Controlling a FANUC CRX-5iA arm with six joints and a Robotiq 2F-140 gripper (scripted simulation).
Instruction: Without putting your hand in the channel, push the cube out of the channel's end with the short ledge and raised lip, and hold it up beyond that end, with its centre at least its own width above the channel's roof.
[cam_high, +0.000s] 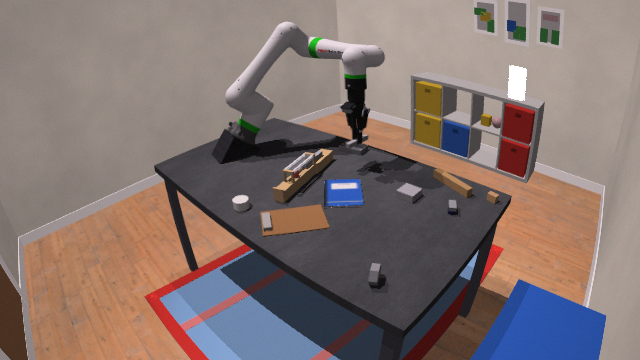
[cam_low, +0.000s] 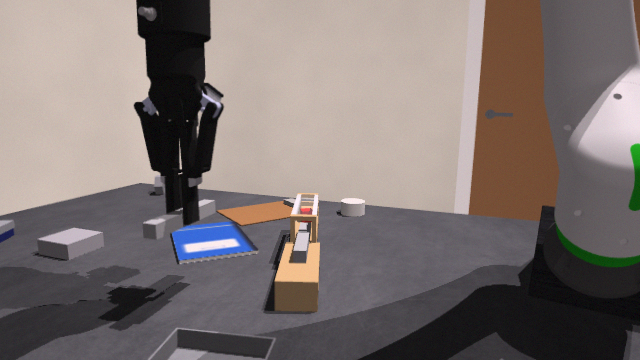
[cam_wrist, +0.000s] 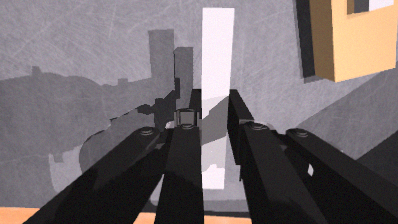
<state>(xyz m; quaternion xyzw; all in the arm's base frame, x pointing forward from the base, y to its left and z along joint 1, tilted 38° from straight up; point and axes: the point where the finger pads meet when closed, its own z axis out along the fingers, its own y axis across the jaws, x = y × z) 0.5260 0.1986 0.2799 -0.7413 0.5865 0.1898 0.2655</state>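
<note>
Right now the wooden channel is 4 cm behind my hand, 27 cm to the right of it and 9 cm below it. Also, from my hand: red cube 1 cm behind, 31 cm to the right, 9 cm below; tray 16 cm behind, 11 cm to the left, 14 cm below; pale grey stick 3 cm below.
</note>
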